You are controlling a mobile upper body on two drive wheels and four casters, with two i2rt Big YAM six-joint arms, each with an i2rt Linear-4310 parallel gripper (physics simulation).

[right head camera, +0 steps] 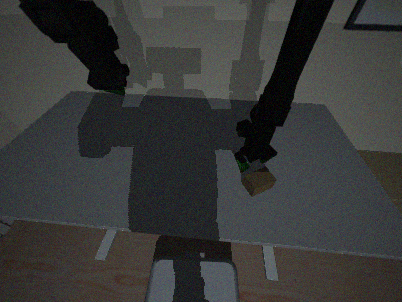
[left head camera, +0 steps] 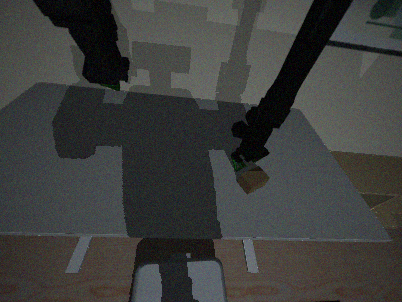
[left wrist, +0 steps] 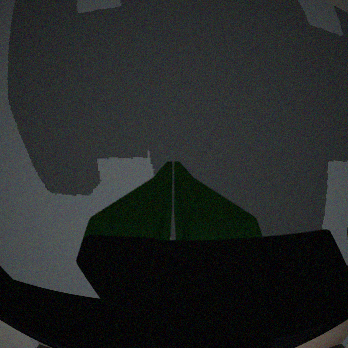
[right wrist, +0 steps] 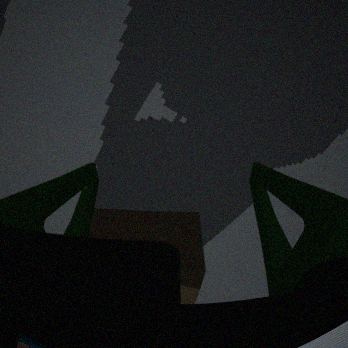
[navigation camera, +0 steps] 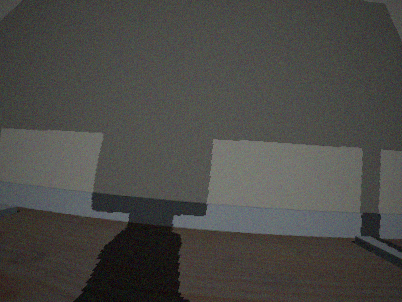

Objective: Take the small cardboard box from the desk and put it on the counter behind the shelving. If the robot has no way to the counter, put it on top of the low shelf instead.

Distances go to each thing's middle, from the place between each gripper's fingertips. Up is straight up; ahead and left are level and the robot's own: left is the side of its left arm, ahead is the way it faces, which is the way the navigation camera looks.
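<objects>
My right hand: 8 cm past the small brown cardboard box (right wrist: 182, 229), 1 cm to the left of it, 2 cm below it.
Small brown cardboard box, from my left hand: 460 mm to the right of it, 180 mm behind it, 220 mm below it.
</objects>
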